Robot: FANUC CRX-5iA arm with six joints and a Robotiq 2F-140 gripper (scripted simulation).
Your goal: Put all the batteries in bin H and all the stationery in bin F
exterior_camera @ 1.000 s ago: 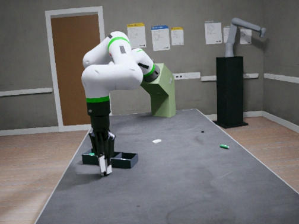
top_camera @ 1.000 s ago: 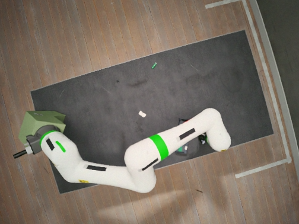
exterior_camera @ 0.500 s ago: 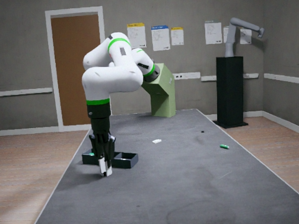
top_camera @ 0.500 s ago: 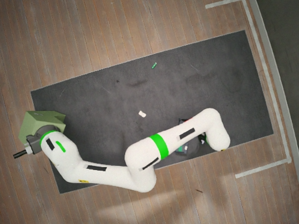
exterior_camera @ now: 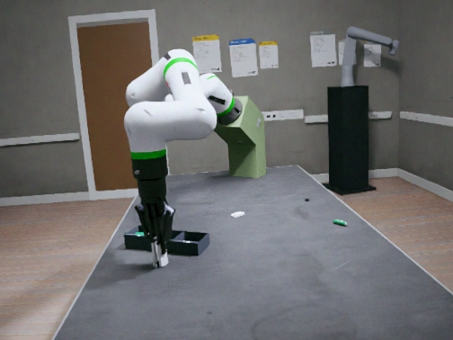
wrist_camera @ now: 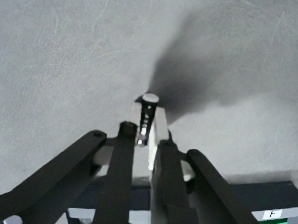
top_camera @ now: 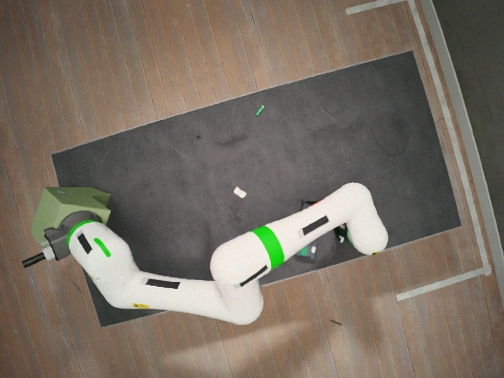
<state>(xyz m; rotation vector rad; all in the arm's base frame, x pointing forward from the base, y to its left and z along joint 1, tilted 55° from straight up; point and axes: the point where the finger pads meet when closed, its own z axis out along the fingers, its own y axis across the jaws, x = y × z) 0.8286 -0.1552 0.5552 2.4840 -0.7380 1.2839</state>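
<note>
The tray is 12 cm behind my hand, 3 cm to the left of it and 1 cm below it. From my hand the other things lie so: black battery: 3 cm below; green-and-white block: 18 cm behind, 2 cm to the right, 1 cm below; white eraser-like piece: 32 cm to the left, 32 cm behind, 3 cm below.
</note>
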